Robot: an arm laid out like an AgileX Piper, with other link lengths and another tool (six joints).
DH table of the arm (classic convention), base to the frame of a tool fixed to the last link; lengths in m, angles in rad. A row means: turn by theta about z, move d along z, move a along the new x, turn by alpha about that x. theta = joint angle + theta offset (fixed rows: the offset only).
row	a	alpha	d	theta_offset
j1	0	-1.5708	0.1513	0
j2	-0.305	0	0	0.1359
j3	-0.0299	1.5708	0	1.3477
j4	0	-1.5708	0.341	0
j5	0	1.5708	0	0
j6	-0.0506	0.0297	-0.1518	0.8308
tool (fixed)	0	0	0.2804	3.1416
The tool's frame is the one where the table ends.
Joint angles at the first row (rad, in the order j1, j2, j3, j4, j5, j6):
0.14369, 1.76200, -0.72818, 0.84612, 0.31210, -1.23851
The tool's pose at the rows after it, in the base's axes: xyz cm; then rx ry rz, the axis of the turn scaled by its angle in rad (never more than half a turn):
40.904, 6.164, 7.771, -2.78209, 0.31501, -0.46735
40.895, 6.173, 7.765, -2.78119, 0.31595, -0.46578
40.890, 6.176, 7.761, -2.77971, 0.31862, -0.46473
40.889, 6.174, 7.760, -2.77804, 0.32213, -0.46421
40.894, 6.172, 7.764, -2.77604, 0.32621, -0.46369
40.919, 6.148, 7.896, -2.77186, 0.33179, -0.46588
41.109, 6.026, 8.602, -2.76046, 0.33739, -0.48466
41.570, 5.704, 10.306, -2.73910, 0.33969, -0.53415
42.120, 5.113, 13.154, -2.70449, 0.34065, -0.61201
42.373, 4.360, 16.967, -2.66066, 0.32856, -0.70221
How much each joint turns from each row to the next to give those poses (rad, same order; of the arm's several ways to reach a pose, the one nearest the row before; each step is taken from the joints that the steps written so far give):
0.00000, 0.00001, 0.00000, 0.00013, 0.00115, -0.00001
-0.00001, -0.00001, -0.00001, 0.00105, 0.00118, 0.00005
0.00001, 0.00000, 0.00001, 0.00240, 0.00066, -0.00004
0.00000, -0.00001, 0.00001, 0.00289, 0.00020, -0.00001
-0.00002, 0.00000, -0.00019, 0.00310, 0.00035, 0.00027
-0.00080, -0.00325, -0.00030, 0.00305, 0.00157, 0.00148
-0.00444, -0.01568, -0.00268, 0.00202, 0.00453, 0.00186
-0.01086, -0.03611, -0.00760, -0.00366, 0.00776, 0.00312
-0.01893, -0.06076, -0.01152, -0.00955, 0.01580, 0.00675
-0.02570, -0.08431, -0.01287, -0.01879, 0.03303, 0.00906

